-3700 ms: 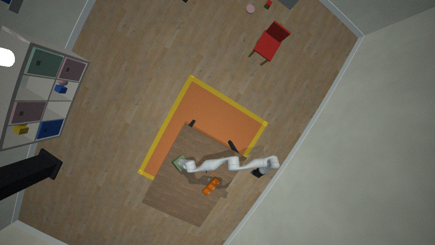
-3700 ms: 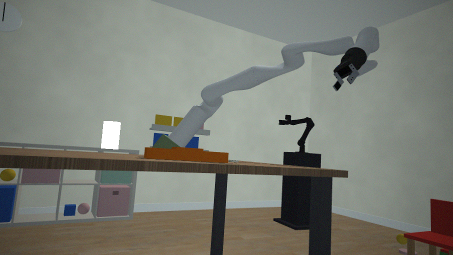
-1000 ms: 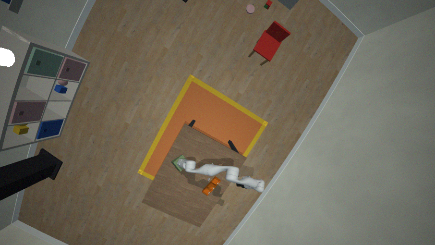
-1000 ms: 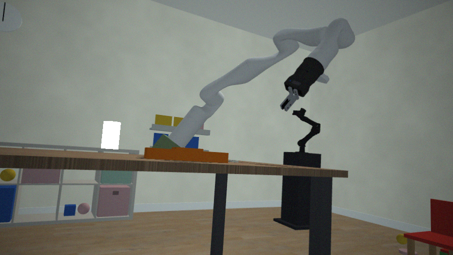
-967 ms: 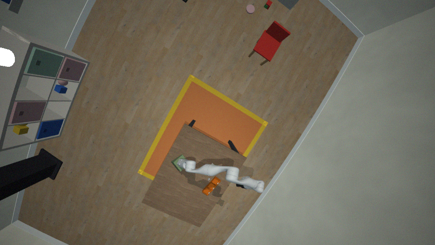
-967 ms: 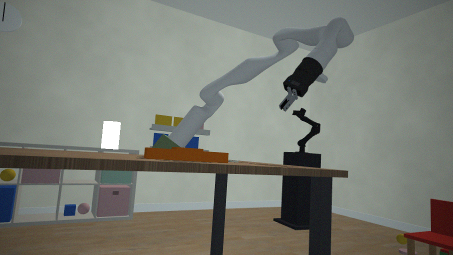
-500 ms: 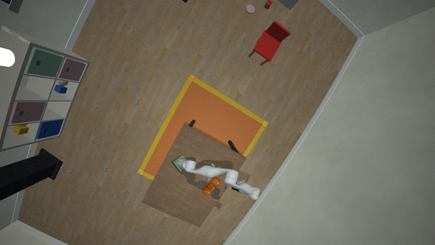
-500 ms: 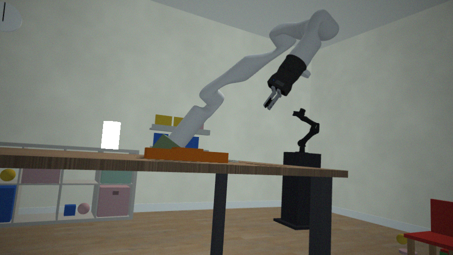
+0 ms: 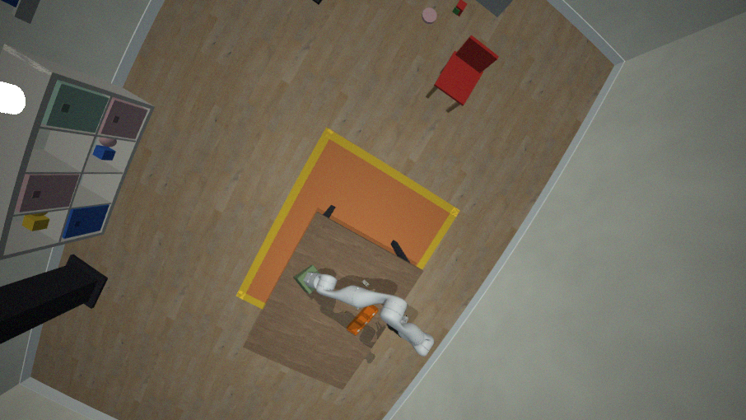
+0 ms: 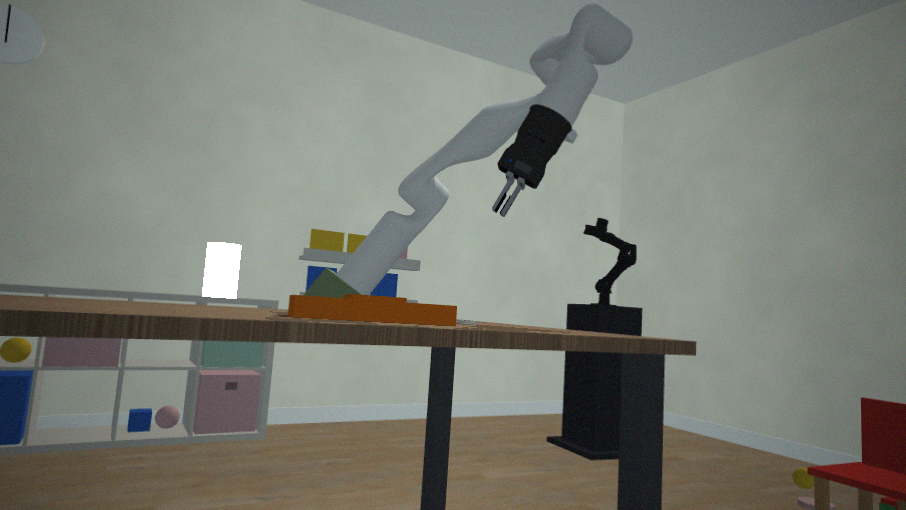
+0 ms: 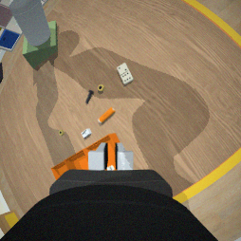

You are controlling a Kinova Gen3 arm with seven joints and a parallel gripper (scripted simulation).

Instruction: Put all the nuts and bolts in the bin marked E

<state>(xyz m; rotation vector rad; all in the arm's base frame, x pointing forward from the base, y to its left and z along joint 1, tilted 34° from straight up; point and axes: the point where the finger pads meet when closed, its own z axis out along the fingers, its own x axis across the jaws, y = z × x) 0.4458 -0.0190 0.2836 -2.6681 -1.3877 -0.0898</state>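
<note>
My gripper is now 20 mm past the orange bin, 210 mm to the left of it and 190 mm above it. Also, from my hand: white domino (170 mm behind, 20 mm to the left, 210 mm below); orange marker (100 mm behind, 80 mm to the right, 210 mm below); white sharpener-like piece (100 mm behind, 160 mm to the right, 200 mm below).
</note>
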